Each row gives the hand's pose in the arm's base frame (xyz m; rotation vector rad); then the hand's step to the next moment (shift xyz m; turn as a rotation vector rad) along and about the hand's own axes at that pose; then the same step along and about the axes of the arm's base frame.
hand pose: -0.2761 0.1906 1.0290 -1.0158 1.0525 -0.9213
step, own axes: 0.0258 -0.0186 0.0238 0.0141 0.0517 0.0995
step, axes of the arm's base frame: 0.0271 -0.0244 0.0157 0.1051 0.0212 -0.0357
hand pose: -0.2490 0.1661 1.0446 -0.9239 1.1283 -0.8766
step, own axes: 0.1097 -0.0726 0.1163 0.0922 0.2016 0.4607
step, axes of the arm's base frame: 0.1280 -0.1096 0.0494 0.4882 0.0594 -0.1397
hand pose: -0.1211 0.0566 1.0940 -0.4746 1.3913 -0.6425
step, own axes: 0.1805 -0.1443 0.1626 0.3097 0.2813 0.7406
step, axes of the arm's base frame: 0.1516 -0.2377 -0.0184 0.7882 -0.0437 -0.3167
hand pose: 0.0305 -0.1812 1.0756 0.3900 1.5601 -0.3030
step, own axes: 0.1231 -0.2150 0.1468 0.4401 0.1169 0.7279
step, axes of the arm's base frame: 0.0404 -0.2496 -0.1378 0.7059 -0.1792 -0.4547
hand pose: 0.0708 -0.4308 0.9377 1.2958 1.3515 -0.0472
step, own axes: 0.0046 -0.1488 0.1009 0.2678 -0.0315 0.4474
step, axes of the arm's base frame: -0.0313 -0.1224 -0.1280 0.3636 -0.1509 -0.3434
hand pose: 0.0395 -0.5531 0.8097 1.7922 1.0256 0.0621
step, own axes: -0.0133 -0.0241 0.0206 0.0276 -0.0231 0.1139
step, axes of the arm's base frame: -0.0133 -0.0214 -0.0234 0.0576 -0.0636 -0.0831
